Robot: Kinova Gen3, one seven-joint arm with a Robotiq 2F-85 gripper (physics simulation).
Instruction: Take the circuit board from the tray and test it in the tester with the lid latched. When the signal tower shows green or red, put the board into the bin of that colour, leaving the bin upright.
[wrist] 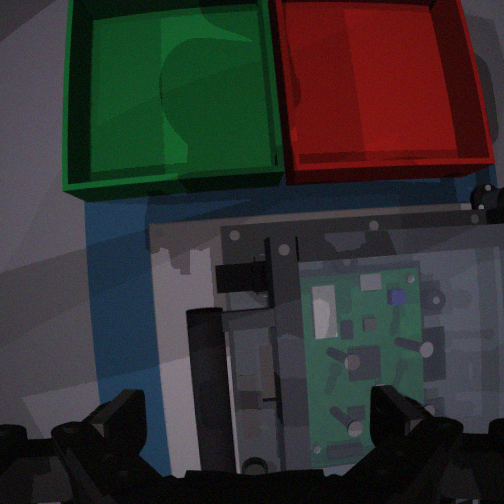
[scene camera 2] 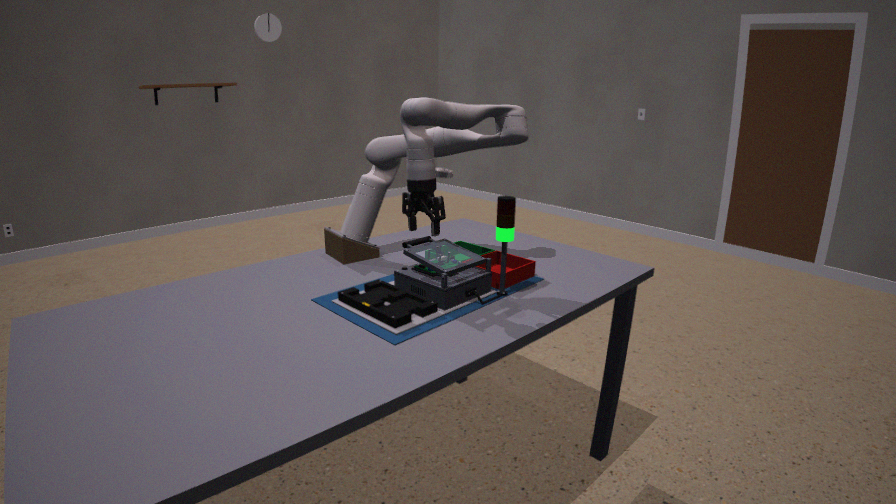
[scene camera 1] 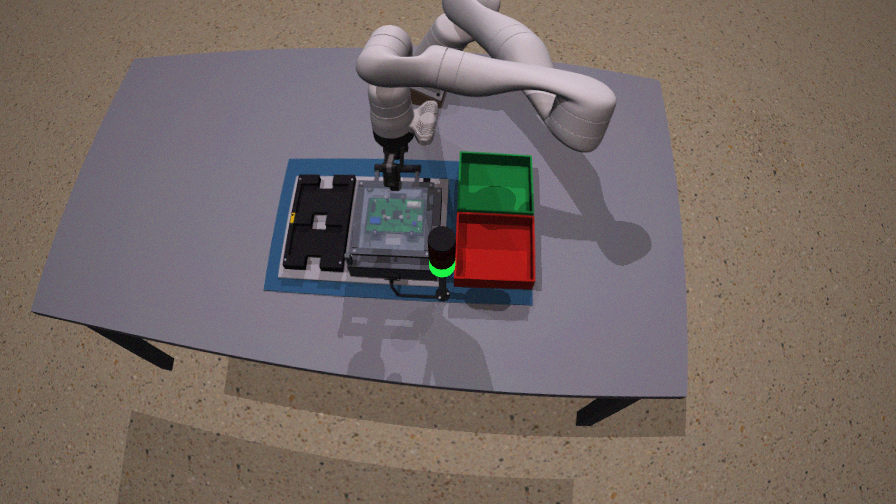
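The green circuit board (scene camera 1: 394, 214) lies in the tester (scene camera 1: 393, 228) under its clear lid (scene camera 2: 443, 255); it also shows in the wrist view (wrist: 365, 360). In scene camera 2 the lid sits tilted, raised off the tester body. My gripper (scene camera 1: 393, 178) is open and empty, just above the lid's far edge; the black lid handle (wrist: 210, 385) lies between my fingers (wrist: 257, 415). The signal tower (scene camera 2: 505, 233) glows green. The black tray (scene camera 1: 318, 220) left of the tester is empty. The green bin (scene camera 1: 494, 183) and red bin (scene camera 1: 494, 249) stand upright and empty.
Everything sits on a blue mat (scene camera 1: 401, 282) in the middle of the grey table. The signal tower stands between the tester and the red bin, at the mat's front. The arm's brown base block (scene camera 2: 350, 247) is at the far table edge.
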